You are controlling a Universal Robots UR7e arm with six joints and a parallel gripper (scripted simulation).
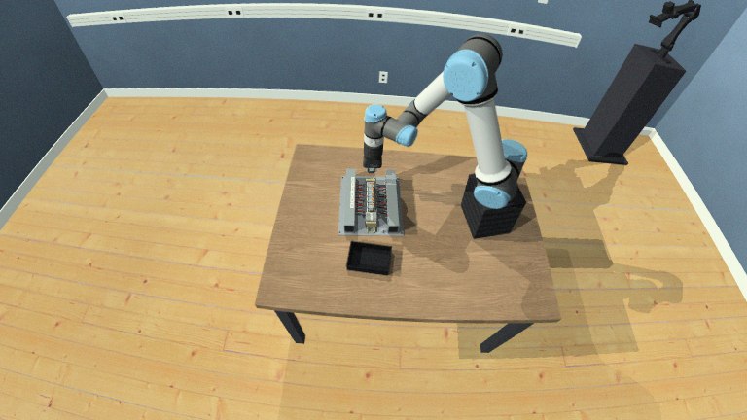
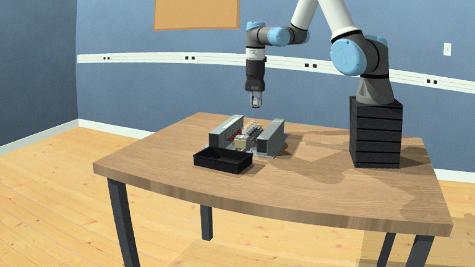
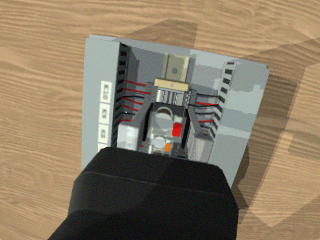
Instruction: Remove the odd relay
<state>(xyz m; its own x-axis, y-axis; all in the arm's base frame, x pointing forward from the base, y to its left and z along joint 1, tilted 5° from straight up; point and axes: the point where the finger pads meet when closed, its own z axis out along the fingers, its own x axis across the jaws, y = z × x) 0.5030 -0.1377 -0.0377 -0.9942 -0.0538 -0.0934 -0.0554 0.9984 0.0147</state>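
Right now my hand is 1 cm above the relay. Also, from my hand: relay panel (9 cm to the left, 11 cm below); black parts tray (1 cm behind, 36 cm to the left, 13 cm below).
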